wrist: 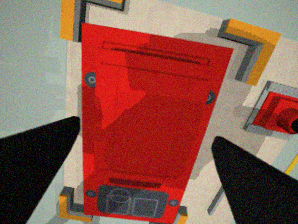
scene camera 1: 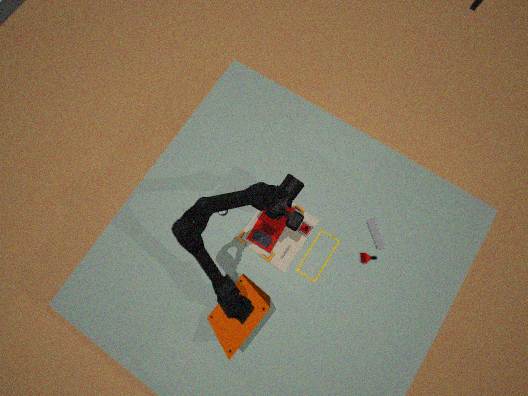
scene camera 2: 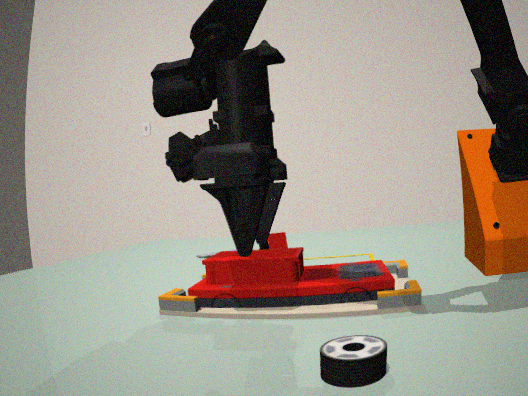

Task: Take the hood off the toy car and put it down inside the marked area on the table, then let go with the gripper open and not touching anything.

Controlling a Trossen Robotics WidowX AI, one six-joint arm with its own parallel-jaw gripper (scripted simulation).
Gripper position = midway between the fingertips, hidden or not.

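My gripper [scene camera 2: 254, 249] is holding nothing, it's open, and you'd find the gripper in the wrist view as well [wrist: 148, 132].
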